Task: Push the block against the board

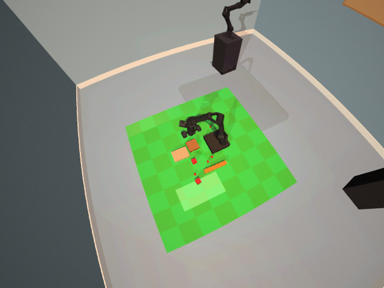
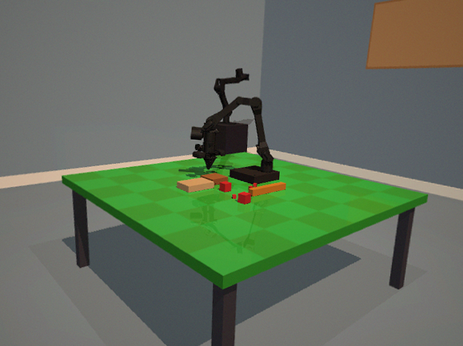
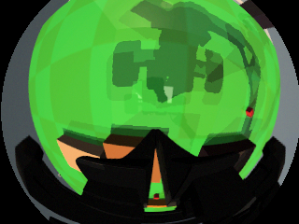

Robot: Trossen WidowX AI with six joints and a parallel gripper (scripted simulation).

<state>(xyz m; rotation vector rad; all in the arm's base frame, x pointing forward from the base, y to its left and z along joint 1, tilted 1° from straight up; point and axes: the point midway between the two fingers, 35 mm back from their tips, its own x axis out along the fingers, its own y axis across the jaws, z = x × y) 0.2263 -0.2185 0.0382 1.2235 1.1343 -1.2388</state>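
Right now the brown square block is 9 cm to the left of my gripper tip, 4 cm ahead of it and 3 cm below it. Round my gripper tip: light tan flat slab (18 cm ahead, 11 cm to the left, 3 cm below); then long narrow orange board (38 cm to the left, 4 cm behind, 3 cm below).
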